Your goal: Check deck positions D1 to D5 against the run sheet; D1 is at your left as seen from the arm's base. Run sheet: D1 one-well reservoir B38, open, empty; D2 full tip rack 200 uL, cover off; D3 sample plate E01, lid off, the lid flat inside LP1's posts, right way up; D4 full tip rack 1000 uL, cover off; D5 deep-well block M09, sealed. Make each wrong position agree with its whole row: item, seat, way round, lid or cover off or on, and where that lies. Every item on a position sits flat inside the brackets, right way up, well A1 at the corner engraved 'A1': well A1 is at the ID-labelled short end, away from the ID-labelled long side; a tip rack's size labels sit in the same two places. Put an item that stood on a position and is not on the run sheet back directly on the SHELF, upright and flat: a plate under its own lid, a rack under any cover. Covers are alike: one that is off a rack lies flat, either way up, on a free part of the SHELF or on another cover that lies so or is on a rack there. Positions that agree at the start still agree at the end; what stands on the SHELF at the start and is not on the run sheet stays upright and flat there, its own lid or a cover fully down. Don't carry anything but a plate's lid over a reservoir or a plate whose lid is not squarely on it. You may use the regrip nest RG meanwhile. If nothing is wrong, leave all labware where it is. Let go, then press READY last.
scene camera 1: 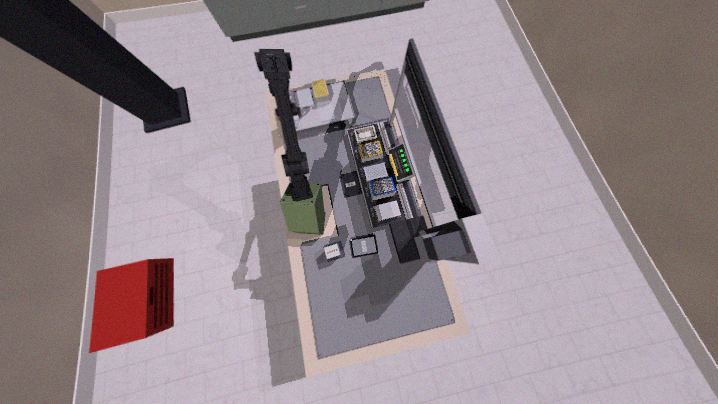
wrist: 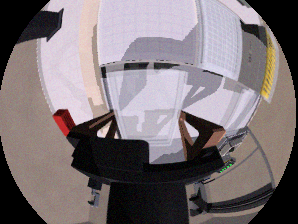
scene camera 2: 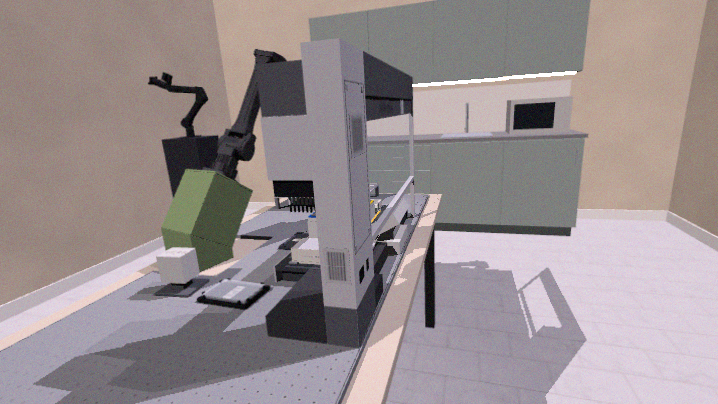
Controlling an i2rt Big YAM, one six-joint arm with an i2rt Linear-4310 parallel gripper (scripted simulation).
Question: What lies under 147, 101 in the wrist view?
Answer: A see-through cover.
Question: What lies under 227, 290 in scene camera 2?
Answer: A flat lid.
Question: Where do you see a see-through cover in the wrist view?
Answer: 242, 100
